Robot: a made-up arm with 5 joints. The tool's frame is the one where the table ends. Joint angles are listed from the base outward.
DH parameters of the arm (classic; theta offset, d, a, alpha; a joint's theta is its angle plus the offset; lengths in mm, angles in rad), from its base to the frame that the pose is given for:
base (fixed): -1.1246 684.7 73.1 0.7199
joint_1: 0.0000 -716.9 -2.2 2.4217
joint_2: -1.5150 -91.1 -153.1 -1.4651
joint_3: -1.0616 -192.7 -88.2 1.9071
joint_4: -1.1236 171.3 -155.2 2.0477
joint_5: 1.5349 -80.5 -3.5 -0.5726
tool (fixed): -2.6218 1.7 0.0 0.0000
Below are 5 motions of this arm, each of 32 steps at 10 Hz.
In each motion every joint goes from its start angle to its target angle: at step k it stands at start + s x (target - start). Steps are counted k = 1, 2, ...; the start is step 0. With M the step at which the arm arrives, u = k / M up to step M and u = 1 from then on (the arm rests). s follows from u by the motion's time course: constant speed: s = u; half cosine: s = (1 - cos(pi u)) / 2; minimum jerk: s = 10 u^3 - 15 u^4 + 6 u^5.
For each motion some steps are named. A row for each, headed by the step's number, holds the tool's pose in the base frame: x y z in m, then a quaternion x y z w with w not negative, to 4 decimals.
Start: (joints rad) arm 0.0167 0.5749 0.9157 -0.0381 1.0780
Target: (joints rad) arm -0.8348 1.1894 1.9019 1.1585 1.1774
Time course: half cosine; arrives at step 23
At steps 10, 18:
10: 0.3435 0.4376 0.0398 -0.1140 -0.3082 -0.0038 0.9445
18: 0.6023 0.4421 0.0541 -0.2096 -0.1588 -0.5303 0.8060

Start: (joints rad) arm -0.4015 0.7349 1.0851 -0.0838 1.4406
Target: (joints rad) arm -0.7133 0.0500 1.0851 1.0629 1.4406
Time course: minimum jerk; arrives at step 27
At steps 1, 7, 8, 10, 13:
1: 0.3488 0.4061 0.0700 -0.0437 -0.2748 0.3598 0.8906
7: 0.3191 0.4142 0.0801 -0.0165 -0.2549 0.3285 0.9093
8: 0.3075 0.4172 0.0845 -0.0059 -0.2465 0.3162 0.9161
10: 0.2798 0.4237 0.0962 0.0198 -0.2245 0.2863 0.9312
13: 0.2321 0.4329 0.1201 0.0647 -0.1807 0.2335 0.9532

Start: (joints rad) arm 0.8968 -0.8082 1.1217 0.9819 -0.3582
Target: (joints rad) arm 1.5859 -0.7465 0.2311 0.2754 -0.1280
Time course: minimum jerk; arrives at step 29
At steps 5, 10, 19, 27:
5: 0.4194 -0.2993 0.1863 0.1113 -0.4437 0.4612 0.7602
10: 0.4642 -0.2917 0.2590 0.0452 -0.3782 0.5879 0.7137
19: 0.5311 -0.1899 0.4390 -0.1783 -0.1232 0.8213 0.5278
27: 0.5311 -0.1318 0.4903 -0.2767 -0.0066 0.8518 0.4447

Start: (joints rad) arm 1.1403 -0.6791 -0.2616 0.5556 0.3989
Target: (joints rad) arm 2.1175 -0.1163 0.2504 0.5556 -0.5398
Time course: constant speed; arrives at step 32
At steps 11, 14, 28, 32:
11: 0.3439 -0.1784 0.5043 -0.4945 -0.0521 0.7086 0.5006
14: 0.3489 -0.1850 0.4980 -0.4828 -0.1141 0.7073 0.5036
28: 0.4022 -0.2145 0.4681 -0.3576 -0.3833 0.7002 0.4847
32: 0.4264 -0.2196 0.4602 -0.3008 -0.4479 0.6973 0.4719

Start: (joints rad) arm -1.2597 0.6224 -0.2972 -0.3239 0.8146
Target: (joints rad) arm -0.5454 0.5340 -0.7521 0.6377 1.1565
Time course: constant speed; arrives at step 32
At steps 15, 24, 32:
15: 0.2986 0.3262 0.5399 0.6625 0.1770 -0.0121 0.7278
24: 0.2661 0.2925 0.5621 0.5886 0.3605 0.0848 0.7187
32: 0.2608 0.2740 0.5809 0.4915 0.5169 0.1483 0.6850

